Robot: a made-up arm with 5 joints.
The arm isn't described. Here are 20 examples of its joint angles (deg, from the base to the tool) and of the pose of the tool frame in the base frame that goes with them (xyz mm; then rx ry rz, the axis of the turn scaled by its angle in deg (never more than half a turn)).
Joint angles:
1: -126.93 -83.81 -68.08 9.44 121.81
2: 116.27 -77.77 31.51 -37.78 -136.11
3: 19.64 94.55 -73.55 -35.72 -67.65
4: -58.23 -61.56 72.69 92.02 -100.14
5: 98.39 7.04 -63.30 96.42 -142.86
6: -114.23 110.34 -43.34 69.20 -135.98
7: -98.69 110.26 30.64 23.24 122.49
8: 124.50 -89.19 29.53 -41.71 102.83
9: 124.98 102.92 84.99 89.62 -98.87
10: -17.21 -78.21 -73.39 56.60 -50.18
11: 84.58 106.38 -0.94 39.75 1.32
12: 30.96 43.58 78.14 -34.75 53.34
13: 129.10 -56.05 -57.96 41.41 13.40
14: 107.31 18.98 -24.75 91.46 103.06
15: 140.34 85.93 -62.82 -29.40 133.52
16: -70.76 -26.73 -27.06 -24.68 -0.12
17: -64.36 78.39 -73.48 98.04 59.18
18: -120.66 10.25 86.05 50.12 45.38
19: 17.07 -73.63 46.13 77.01 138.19
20: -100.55 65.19 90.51 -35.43 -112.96
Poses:
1: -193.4 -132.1 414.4 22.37 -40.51 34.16
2: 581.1 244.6 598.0 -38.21 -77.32 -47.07
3: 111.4 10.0 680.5 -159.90 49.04 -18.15
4: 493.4 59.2 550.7 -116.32 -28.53 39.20
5: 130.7 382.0 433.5 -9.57 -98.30 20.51
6: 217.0 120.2 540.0 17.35 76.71 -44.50
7: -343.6 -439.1 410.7 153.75 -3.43 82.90
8: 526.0 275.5 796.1 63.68 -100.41 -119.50
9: -412.3 23.0 533.0 -27.46 157.26 44.95
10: 38.1 27.7 879.8 -1.53 -133.61 -49.64
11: -201.2 198.1 718.3 -94.07 29.42 -58.89
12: -366.5 -183.3 413.4 64.04 17.71 23.07
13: 18.5 128.6 632.8 114.48 50.26 -85.20
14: 29.5 232.4 941.1 109.89 -59.85 -81.89
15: 303.6 296.1 602.1 1.49 78.67 -68.45
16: 41.7 -98.7 580.5 48.46 13.99 -3.78
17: 307.1 -128.1 567.5 21.67 -54.71 115.92
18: -40.5 274.9 1062.7 145.39 -11.54 -86.50
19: 702.4 -63.7 705.4 98.46 133.38 -59.79
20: -294.6 194.9 919.0 7.37 -172.31 -38.85
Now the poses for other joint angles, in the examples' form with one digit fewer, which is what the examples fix.
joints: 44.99 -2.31 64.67 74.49 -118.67
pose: 259 -327 571 95.4 -25.7 -101.3
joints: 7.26 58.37 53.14 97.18 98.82
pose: -407 -248 405 -42.5 -26.5 43.7
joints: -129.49 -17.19 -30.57 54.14 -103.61
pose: 231 -129 420 92.8 65.6 -132.2
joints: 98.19 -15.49 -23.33 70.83 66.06
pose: 92 64 947 134.8 7.3 -106.4
